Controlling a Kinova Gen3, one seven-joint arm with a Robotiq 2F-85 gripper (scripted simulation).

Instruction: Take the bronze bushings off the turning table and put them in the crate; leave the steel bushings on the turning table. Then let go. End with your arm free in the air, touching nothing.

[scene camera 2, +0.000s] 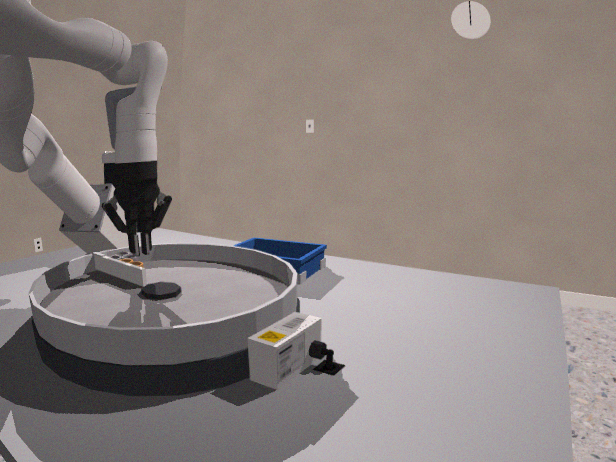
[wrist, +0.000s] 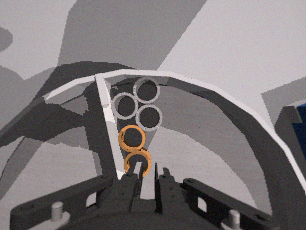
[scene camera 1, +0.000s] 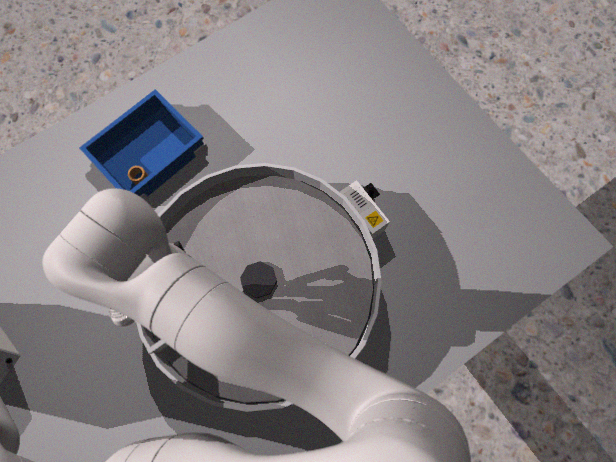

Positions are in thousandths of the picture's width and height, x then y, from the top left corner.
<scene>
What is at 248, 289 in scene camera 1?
A blue crate.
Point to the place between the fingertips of my gripper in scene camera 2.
230, 551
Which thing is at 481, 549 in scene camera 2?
A blue crate.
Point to a turning table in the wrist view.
645, 607
</scene>
